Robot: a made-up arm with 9 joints. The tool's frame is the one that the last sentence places.
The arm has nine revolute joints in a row. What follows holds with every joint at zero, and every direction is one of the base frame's. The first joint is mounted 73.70 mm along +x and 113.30 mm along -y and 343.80 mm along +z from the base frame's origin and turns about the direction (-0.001, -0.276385, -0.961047). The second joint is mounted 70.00 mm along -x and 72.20 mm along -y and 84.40 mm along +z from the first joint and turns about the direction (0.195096, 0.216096, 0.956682). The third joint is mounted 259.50 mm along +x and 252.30 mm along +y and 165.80 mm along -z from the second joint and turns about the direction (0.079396, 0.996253, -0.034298). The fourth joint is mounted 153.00 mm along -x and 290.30 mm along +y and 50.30 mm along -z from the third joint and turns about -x. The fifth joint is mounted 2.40 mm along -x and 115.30 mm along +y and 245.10 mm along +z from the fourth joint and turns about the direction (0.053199, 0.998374, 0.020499). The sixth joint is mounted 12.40 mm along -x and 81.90 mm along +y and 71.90 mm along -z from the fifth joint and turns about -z. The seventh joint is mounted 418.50 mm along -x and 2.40 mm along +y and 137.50 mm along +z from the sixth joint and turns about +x. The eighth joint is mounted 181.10 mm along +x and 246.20 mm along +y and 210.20 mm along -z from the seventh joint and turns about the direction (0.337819, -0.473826, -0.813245). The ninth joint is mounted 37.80 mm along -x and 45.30 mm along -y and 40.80 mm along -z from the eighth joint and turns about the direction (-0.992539, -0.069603, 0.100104). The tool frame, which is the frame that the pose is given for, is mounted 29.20 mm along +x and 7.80 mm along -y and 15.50 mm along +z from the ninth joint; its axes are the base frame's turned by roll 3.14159, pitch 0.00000 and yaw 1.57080 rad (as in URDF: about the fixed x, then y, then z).
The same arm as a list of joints. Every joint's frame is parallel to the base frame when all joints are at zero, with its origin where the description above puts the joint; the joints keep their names.
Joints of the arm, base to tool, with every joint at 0 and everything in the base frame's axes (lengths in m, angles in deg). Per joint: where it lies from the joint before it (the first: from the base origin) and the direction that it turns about. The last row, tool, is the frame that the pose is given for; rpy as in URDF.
joint 1: axis -0.001 -0.276411 -0.961039 offset 0.0737 -0.1133 0.3438
joint 2: axis 0.195096 0.216096 0.956682 offset -0.07 -0.0722 0.0844
joint 3: axis 0.079396 0.996253 -0.034298 offset 0.2595 0.2523 -0.1658
joint 4: axis -x offset -0.153 0.2903 -0.0503
joint 5: axis 0.053199 0.998374 0.020499 offset -0.0024 0.1153 0.2451
joint 6: axis -z offset -0.0124 0.0819 -0.0719
joint 7: axis +x offset -0.4185 0.0024 0.1375
joint 8: axis 0.337819 -0.473826 -0.813245 offset 0.1811 0.2462 -0.2102
joint 9: axis -0.992539 -0.069603 0.100104 offset -0.0378 -0.0453 -0.0408
tool: offset 0.0292 -0.0078 0.0155 rpy 180 0 90

